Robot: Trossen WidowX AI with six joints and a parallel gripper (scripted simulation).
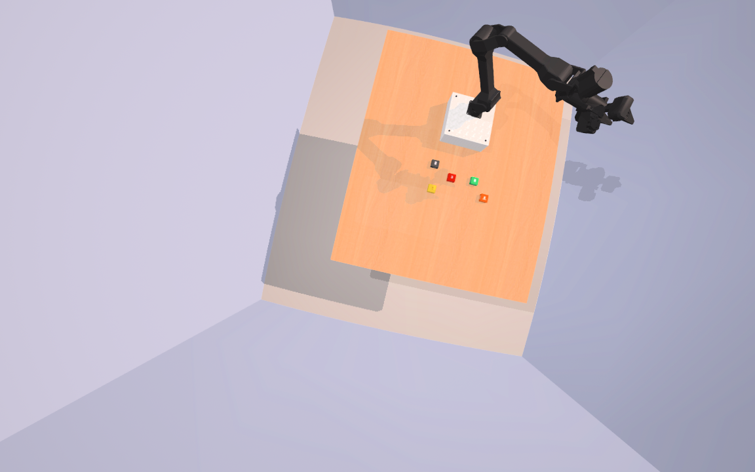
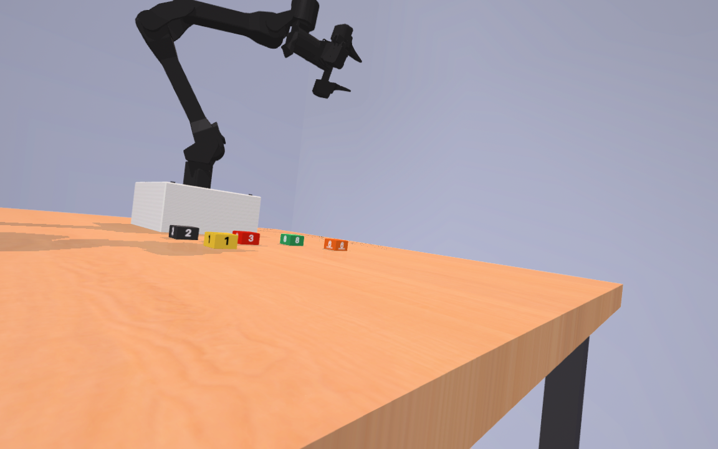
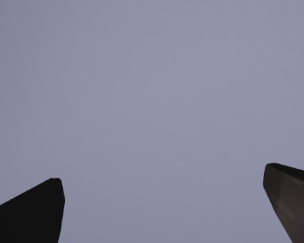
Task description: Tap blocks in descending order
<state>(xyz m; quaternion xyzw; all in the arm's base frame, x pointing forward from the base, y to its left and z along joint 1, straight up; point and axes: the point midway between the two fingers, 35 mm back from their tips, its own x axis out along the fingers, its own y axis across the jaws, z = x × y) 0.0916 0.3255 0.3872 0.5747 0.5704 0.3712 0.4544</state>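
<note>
Now: the green block 18 cm ahead of my gripper tip, 27 cm to the right of it and 46 cm below it. Round my gripper tip: orange block 24 cm ahead, 21 cm to the right, 46 cm below; red block 20 cm ahead, 37 cm to the right, 46 cm below; black block 16 cm ahead, 45 cm to the right, 46 cm below.
</note>
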